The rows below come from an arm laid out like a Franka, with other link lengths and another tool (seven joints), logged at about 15 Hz.
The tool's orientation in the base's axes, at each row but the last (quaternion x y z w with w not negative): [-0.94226, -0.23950, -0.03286, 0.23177]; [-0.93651, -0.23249, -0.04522, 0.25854]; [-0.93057, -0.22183, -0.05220, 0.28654]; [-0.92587, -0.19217, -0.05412, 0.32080]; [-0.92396, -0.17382, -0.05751, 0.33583]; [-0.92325, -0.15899, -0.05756, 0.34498]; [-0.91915, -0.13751, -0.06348, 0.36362]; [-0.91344, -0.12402, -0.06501, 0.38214]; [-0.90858, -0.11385, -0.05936, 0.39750]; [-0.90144, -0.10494, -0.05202, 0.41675]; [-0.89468, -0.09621, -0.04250, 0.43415]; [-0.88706, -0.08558, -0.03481, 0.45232]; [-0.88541, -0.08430, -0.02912, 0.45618]
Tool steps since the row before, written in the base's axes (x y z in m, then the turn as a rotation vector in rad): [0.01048, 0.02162, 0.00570, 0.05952, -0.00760, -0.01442]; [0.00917, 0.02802, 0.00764, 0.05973, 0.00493, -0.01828]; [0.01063, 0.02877, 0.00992, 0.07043, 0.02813, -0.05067]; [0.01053, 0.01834, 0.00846, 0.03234, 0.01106, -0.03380]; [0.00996, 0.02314, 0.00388, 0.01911, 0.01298, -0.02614]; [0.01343, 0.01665, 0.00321, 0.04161, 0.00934, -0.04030]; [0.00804, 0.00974, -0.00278, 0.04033, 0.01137, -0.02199]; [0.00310, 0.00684, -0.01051, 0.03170, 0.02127, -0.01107]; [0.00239, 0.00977, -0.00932, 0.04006, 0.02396, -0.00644]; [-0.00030, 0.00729, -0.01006, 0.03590, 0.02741, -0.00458]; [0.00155, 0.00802, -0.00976, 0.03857, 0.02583, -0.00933]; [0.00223, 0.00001, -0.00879, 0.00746, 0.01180, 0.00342]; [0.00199, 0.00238, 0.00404, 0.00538, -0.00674, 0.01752]
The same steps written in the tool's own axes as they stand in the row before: [0.01967, -0.01433, 0.00419, 0.04676, 0.03975, 0.00648]; [0.02125, -0.02058, 0.00724, 0.05131, 0.03214, 0.01613]; [0.02277, -0.02157, 0.00745, 0.06252, 0.03629, 0.05562]; [0.01747, -0.01395, 0.00436, 0.02576, 0.02404, 0.03270]; [0.01670, -0.01527, 0.01174, 0.01567, 0.01331, 0.02819]; [0.01758, -0.00936, 0.00844, 0.03290, 0.03216, 0.03642]; [0.00908, -0.00258, 0.00884, 0.03606, 0.01844, 0.02447]; [0.00194, 0.00339, 0.01231, 0.03186, 0.00190, 0.02370]; [0.00202, 0.00078, 0.01354, 0.04129, -0.00102, 0.02269]; [-0.00105, 0.00278, 0.01207, 0.03808, -0.00555, 0.02409]; [0.00104, 0.00298, 0.01233, 0.03972, -0.00038, 0.02577]; [0.00097, 0.00740, 0.00515, 0.00923, -0.00816, 0.00741]; [0.00277, -0.00425, -0.00047, 0.00672, -0.00928, -0.01581]
